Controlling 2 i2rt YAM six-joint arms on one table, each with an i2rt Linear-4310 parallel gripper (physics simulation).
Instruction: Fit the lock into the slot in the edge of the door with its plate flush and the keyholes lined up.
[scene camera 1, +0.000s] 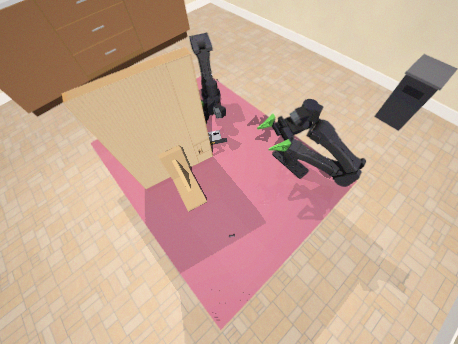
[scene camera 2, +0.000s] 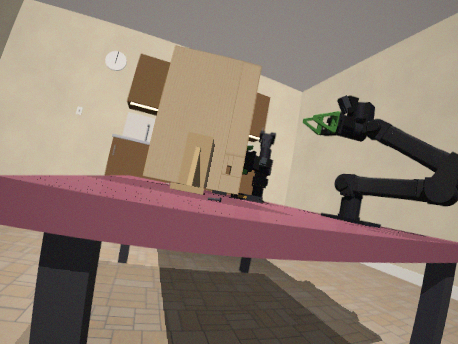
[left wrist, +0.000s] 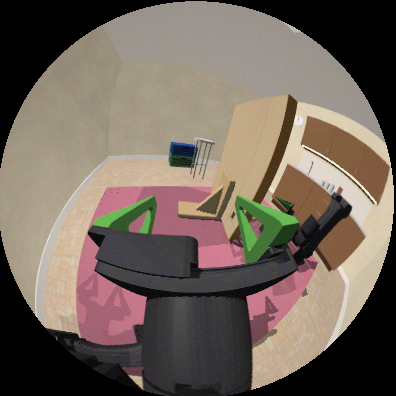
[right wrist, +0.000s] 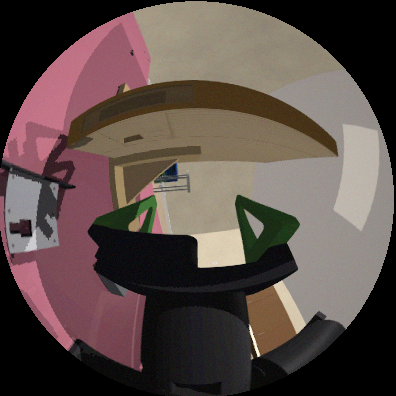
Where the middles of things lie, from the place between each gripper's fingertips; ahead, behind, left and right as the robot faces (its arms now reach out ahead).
The tan door (scene camera 1: 137, 113) is 27 cm ahead of my left hand and 31 cm to the right of it. From my left hand the other things lie so: wooden stand (scene camera 2: 194, 165): 27 cm ahead, 31 cm to the right, 20 cm below; then grey lock (right wrist: 35, 195): 1 cm ahead, 33 cm to the right, 29 cm below.
I see the grey lock 18 cm below my right hand, 7 cm behind it and 5 cm to the left of it. Also, from my right hand: tan door: 18 cm ahead, 11 cm above, 7 cm to the left; wooden stand: 18 cm ahead, 9 cm below, 7 cm to the left.
